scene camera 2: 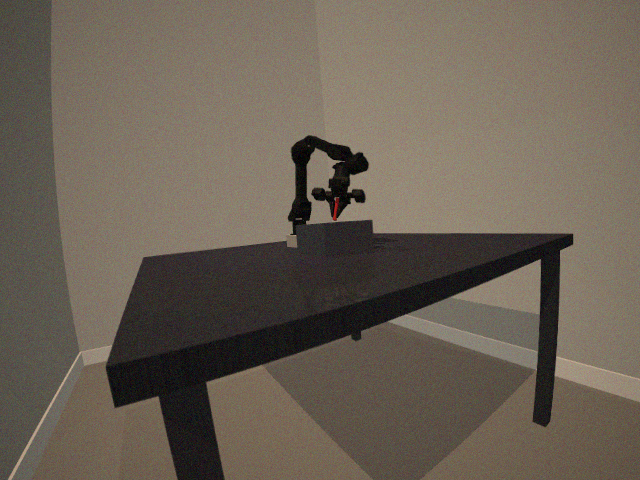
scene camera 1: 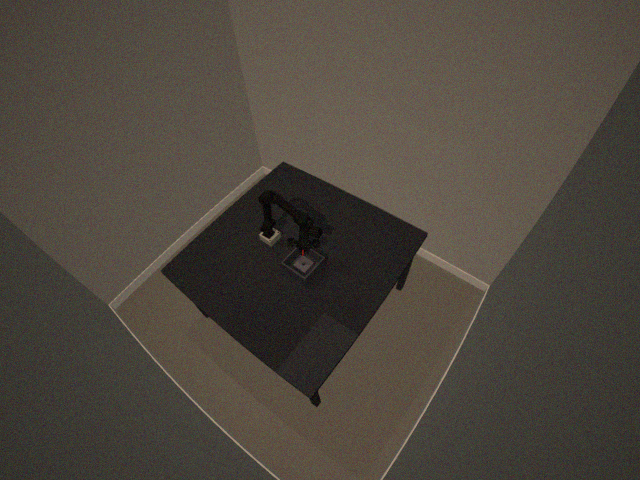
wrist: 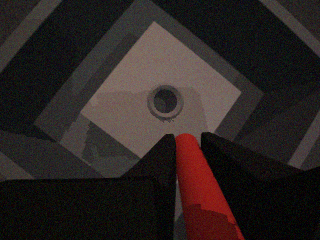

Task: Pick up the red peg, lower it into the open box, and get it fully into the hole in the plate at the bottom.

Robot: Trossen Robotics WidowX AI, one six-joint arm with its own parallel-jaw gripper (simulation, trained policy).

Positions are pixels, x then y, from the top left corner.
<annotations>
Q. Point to a pale plate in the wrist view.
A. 197,98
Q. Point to a grey box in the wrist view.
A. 60,60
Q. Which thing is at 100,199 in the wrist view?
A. The gripper.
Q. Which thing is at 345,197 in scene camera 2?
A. The gripper.
</annotations>
